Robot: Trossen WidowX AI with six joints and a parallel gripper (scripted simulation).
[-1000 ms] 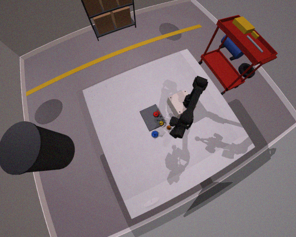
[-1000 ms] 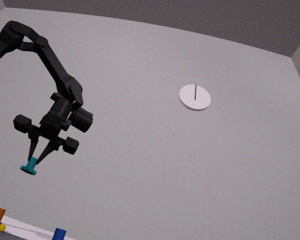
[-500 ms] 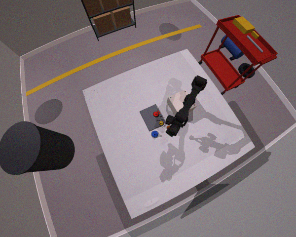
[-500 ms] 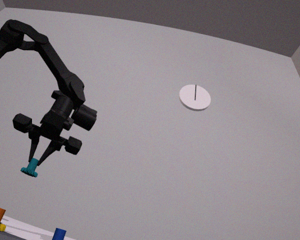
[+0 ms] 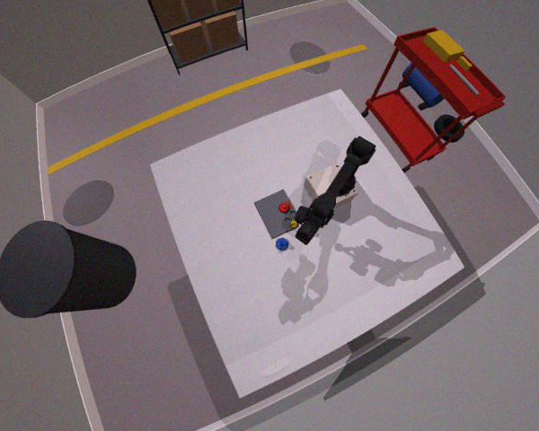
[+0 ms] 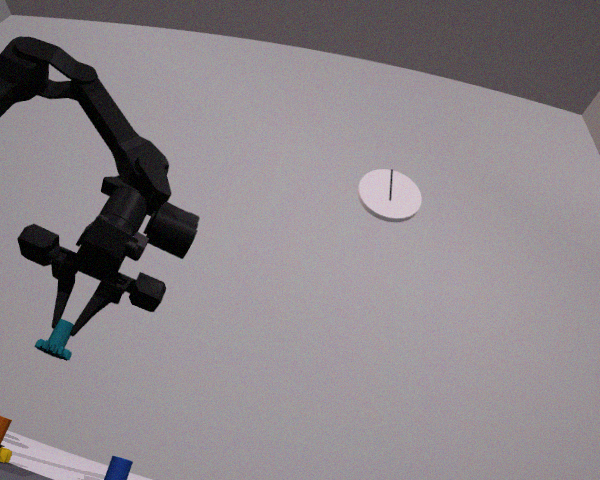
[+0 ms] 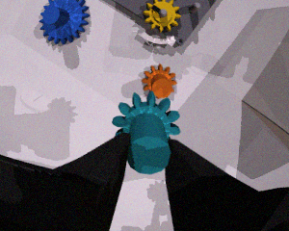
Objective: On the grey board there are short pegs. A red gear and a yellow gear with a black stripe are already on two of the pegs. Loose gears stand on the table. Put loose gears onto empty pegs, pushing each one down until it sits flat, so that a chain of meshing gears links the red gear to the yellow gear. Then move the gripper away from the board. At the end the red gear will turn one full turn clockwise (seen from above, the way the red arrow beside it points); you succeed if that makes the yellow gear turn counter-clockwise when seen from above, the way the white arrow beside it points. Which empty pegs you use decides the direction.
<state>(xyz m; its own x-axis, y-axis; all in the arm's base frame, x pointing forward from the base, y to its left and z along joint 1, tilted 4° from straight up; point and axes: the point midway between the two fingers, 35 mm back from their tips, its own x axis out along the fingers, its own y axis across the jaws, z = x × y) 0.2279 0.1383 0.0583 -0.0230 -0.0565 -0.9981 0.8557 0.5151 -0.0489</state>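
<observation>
Now: gripper tip 50 mm short of the red gear, 170 mm to the left of it and 130 mm above it. The rest, counted from my gripper tip: yellow gear: 40 mm ahead, 80 mm to the right, 130 mm below; teal gear: 10 mm below; orange gear: 10 mm behind, 10 mm to the right, 130 mm below.
</observation>
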